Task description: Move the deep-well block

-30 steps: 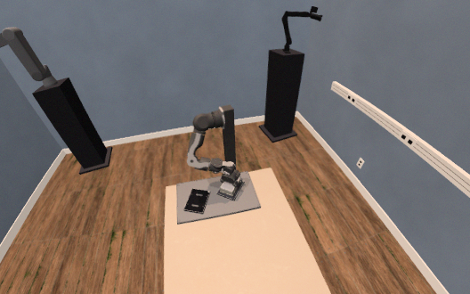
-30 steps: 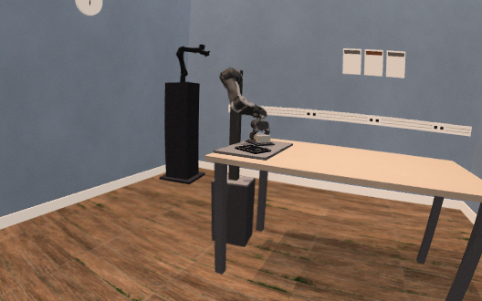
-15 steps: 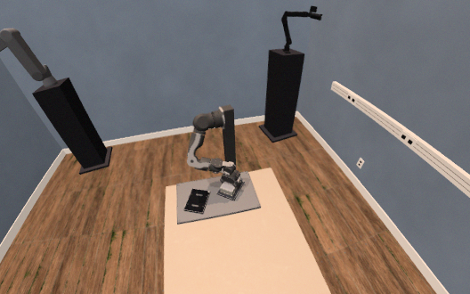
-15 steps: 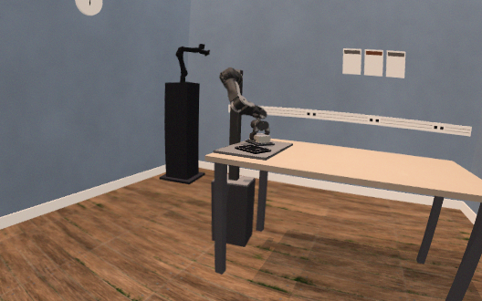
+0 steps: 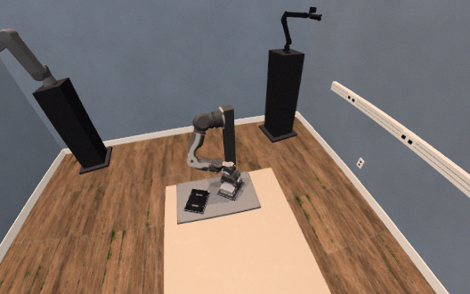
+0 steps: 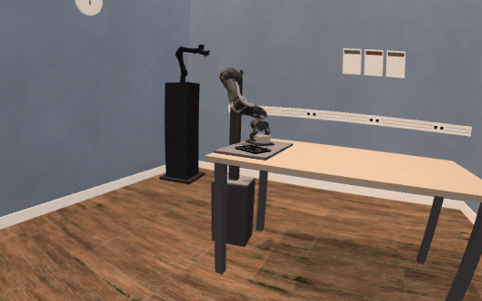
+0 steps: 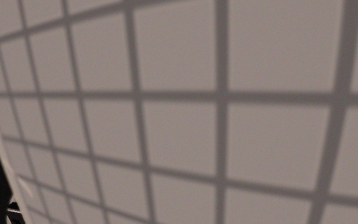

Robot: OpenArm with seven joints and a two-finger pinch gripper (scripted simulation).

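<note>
The 96-well deep-well block is 1 cm above my hand. From my hand the other things lie so: black plate nest: 2 cm ahead, 23 cm to the right, 1 cm below.
</note>
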